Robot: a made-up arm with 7 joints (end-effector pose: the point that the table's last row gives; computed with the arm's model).
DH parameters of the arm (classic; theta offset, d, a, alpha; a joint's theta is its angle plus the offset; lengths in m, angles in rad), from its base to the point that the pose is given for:
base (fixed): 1.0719 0 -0.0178 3.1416
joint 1: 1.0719 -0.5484 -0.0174 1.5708
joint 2: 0 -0.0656 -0.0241 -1.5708
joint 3: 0 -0.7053 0.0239 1.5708
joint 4: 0 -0.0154 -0.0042 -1.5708
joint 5: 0 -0.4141 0.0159 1.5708
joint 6: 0 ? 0.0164 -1.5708
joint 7: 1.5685 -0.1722 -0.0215 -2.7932
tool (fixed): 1.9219 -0.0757 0 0
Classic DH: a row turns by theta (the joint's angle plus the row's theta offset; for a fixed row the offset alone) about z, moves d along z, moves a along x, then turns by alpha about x.
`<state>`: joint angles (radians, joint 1 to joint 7).
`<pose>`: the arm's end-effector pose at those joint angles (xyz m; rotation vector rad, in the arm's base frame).
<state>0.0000 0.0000 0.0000 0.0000 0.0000 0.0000 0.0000</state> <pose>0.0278 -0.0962 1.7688 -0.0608 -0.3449 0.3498</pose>
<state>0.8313 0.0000 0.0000 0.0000 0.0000 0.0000 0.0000</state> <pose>-0.0436 -0.0967 1.7688 -0.1957 -0.2922 -0.4730</pose>
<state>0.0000 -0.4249 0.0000 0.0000 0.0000 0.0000 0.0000</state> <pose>-0.4801 -0.0962 1.6825 -0.1358 -0.7652 0.3357</pose>
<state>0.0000 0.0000 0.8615 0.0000 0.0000 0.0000 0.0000</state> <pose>-0.0107 -0.1500 1.7688 -0.2003 -0.2896 -0.5029</pose>
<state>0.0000 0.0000 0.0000 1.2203 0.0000 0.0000 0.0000</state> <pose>0.4762 -0.0962 1.3800 0.1547 0.8625 0.3302</pose>
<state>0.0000 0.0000 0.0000 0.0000 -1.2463 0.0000 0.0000</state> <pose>-0.0122 -0.0414 1.7688 0.1684 -0.3497 1.5820</pose>
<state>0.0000 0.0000 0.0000 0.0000 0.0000 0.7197 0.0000</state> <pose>0.0839 -0.0962 1.7160 0.0664 0.3673 0.3490</pose>
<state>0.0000 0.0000 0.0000 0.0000 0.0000 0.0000 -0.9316</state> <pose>0.0001 -0.0842 1.7688 0.1073 -0.3576 1.2712</pose>
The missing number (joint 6, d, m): -0.0211
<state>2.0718 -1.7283 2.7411 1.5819 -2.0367 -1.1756 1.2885</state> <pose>0.0720 0.5892 -0.0661 -0.3792 2.3790 -0.9684</pose>
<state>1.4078 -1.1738 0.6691 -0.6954 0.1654 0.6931 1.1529</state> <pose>-0.1952 1.1101 0.7832 0.1581 1.6617 2.6312</pose>
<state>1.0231 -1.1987 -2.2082 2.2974 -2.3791 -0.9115 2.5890</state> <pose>-0.0347 0.4360 0.4754 -1.2548 1.4733 -1.4814</pose>
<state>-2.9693 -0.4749 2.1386 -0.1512 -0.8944 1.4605 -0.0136</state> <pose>0.5053 0.0359 1.5331 -0.3645 1.0608 2.0655</pose>
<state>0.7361 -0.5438 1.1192 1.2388 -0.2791 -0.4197 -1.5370</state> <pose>-0.6026 -0.1715 1.4097 0.2700 -1.1048 0.3487</pose>
